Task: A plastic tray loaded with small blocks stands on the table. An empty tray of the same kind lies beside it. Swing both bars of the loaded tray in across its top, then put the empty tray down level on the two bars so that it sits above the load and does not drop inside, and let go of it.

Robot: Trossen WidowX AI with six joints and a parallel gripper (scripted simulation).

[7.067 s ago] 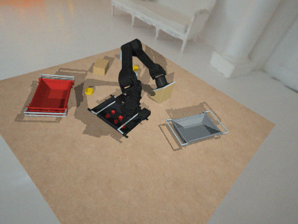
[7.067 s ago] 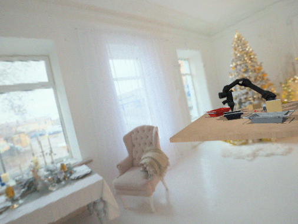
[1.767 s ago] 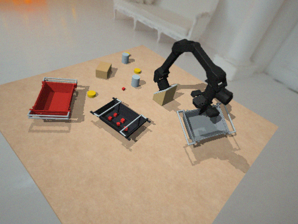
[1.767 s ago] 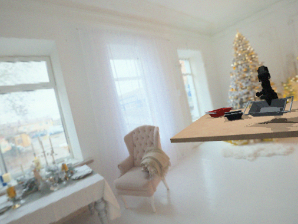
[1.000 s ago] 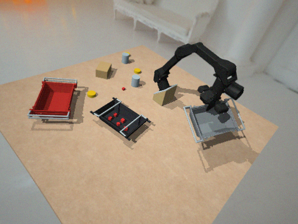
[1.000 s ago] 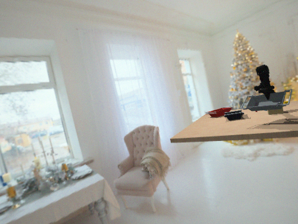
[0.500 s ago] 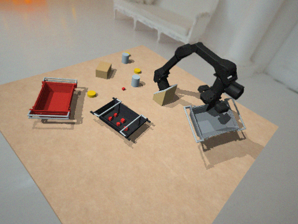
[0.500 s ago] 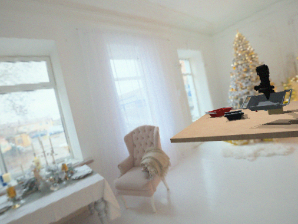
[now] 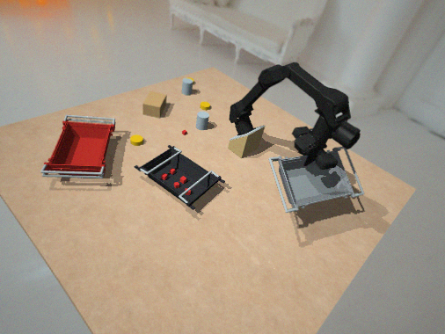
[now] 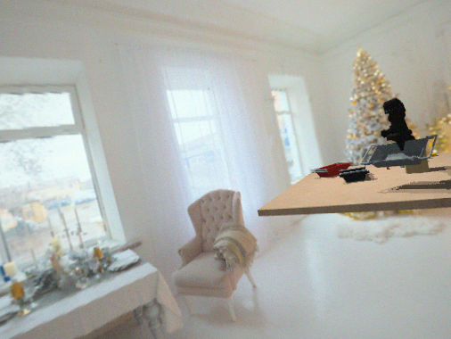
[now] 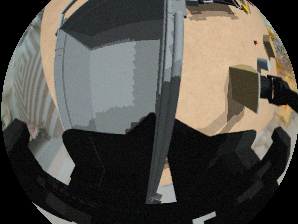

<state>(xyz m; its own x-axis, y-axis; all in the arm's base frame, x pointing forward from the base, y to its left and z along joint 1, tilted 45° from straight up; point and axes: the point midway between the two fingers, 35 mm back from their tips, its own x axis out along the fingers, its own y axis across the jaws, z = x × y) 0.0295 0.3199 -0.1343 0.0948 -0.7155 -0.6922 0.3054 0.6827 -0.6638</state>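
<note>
Now: gripper tip 20 mm short of the grey tray and 70 mm to the right of it. Round my gripper tip: cardboard box 150 mm ahead, 750 mm to the right, 150 mm below; then small red block 130 mm ahead, 530 mm to the right, 170 mm below.
</note>
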